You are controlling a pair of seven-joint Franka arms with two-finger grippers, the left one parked.
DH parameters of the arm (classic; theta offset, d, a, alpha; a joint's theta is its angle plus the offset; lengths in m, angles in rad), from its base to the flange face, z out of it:
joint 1: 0 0.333 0 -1.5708
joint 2: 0 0 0 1.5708
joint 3: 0 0.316 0.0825 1.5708
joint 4: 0 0 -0.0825 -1.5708
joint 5: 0 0.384 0 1.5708
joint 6: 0 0 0.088 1.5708
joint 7: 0 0.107 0 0
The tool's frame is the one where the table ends.
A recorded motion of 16 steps. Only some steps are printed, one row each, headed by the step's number.
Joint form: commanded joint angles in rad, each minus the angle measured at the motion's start. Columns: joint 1, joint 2, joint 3, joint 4, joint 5, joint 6, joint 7.
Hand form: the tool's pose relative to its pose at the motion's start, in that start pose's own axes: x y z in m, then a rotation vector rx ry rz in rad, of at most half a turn. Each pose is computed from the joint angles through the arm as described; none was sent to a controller.
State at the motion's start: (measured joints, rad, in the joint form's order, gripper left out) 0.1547 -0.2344 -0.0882 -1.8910 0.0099 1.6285 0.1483
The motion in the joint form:
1: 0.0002 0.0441 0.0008 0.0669 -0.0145 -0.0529 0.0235
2: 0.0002 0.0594 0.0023 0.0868 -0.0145 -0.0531 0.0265
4: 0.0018 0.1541 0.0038 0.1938 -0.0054 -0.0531 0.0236
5: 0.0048 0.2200 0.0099 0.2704 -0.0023 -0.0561 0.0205
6: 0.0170 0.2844 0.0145 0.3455 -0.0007 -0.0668 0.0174
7: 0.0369 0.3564 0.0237 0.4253 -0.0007 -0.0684 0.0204
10: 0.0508 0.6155 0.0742 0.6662 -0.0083 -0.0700 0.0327
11: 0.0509 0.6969 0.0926 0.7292 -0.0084 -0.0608 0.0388
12: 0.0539 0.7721 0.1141 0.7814 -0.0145 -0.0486 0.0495
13: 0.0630 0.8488 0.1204 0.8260 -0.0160 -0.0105 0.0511
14: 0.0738 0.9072 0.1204 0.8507 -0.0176 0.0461 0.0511
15: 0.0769 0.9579 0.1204 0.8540 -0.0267 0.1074 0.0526
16: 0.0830 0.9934 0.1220 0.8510 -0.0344 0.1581 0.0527
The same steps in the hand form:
1: 0.0096 -0.0011 -0.0061 -0.0230 -0.0266 0.0230
2: 0.0145 -0.0030 -0.0080 -0.0239 -0.0219 0.0248
4: 0.0446 -0.0119 -0.0109 -0.0210 -0.0096 0.0202
5: 0.0644 -0.0218 -0.0117 -0.0225 -0.0016 0.0083
6: 0.0817 -0.0358 -0.0105 -0.0262 -0.0011 -0.0116
7: 0.1001 -0.0578 -0.0063 -0.0301 0.0055 -0.0381
10: 0.1632 -0.1116 0.0428 -0.0414 -0.0134 -0.0903
11: 0.1813 -0.1263 0.0672 -0.0374 -0.0240 -0.1013
12: 0.1958 -0.1427 0.0937 -0.0361 -0.0356 -0.1124
13: 0.2121 -0.1563 0.1240 -0.0315 -0.0308 -0.1245
14: 0.2254 -0.1675 0.1501 -0.0260 -0.0088 -0.1349
15: 0.2373 -0.1719 0.1808 -0.0298 0.0066 -0.1375
16: 0.2438 -0.1783 0.2045 -0.0319 0.0198 -0.1463

